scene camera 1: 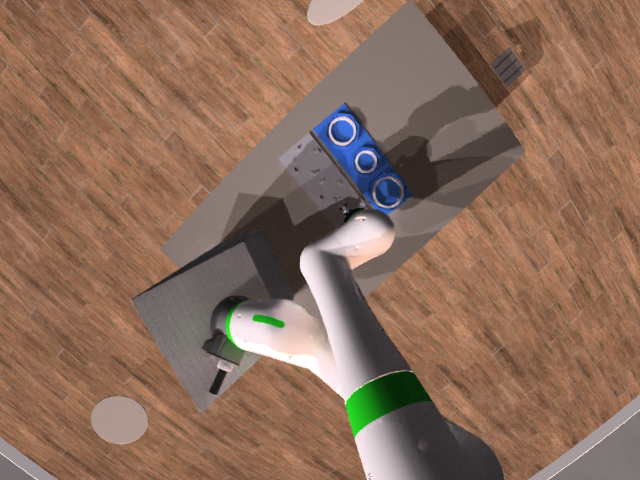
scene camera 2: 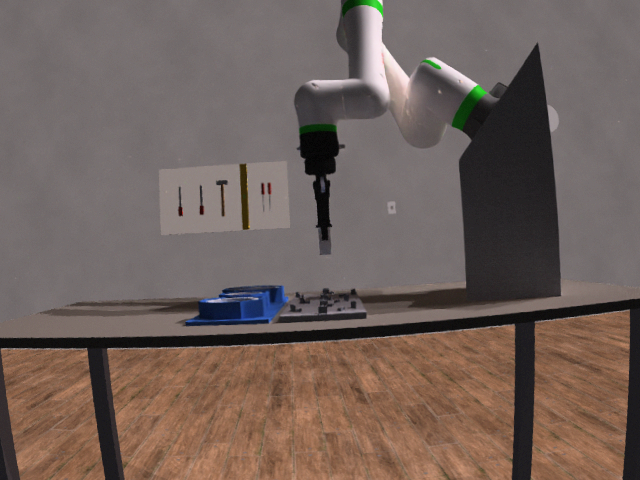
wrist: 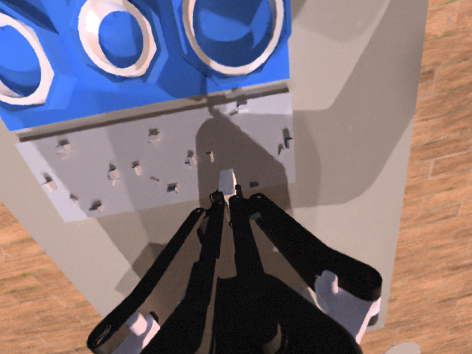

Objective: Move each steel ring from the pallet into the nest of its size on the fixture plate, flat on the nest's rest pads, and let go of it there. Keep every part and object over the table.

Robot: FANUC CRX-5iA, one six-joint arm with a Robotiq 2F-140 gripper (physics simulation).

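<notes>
Three pale steel rings sit in the blue pallet: a large ring, a small ring and a medium ring at the other end. The grey fixture plate lies flat beside the pallet, with small upright tabs and pads on it. My gripper points down, high above the plate's end nearest the large ring. Its fingers are shut together with nothing between them. Part of the plate is hidden by the arm in scene camera 1.
A tall dark grey panel stands on the table, beyond the plate from the pallet. A second white arm section reaches to the panel. A tool board hangs on the wall behind.
</notes>
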